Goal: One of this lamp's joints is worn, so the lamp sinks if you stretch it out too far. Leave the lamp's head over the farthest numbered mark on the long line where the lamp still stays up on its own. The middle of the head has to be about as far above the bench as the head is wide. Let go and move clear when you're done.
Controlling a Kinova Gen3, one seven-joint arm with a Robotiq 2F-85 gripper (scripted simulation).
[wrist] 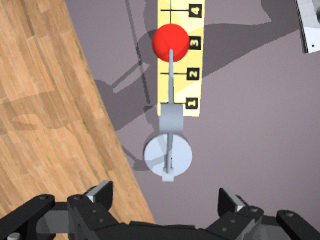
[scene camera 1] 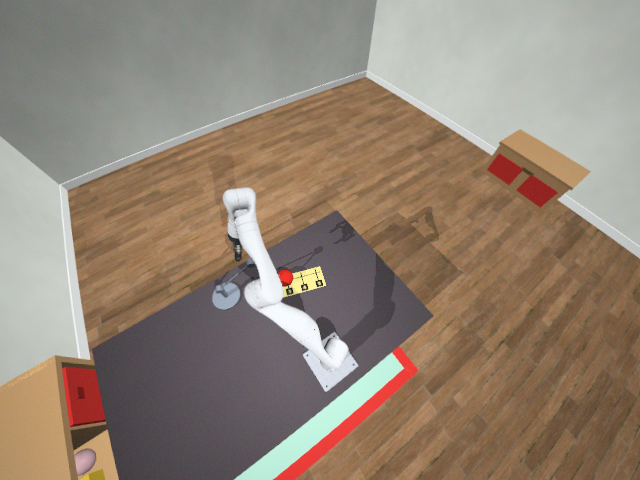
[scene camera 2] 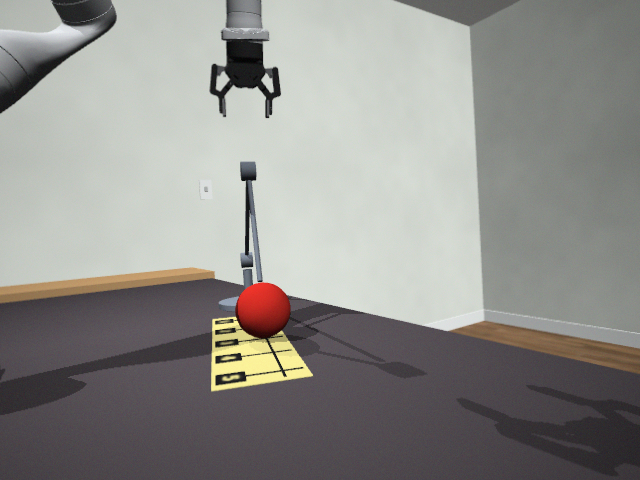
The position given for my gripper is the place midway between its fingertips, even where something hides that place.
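My gripper (scene camera 2: 246, 117) is visible, and you'd find the gripper at (wrist: 165, 196) too. I can also see a lamp head (scene camera 2: 262, 310), and the wrist view has the lamp head (wrist: 170, 43) as well. And there's a marked strip (scene camera 2: 238, 359), which I see at (scene camera 1: 306, 280) too.
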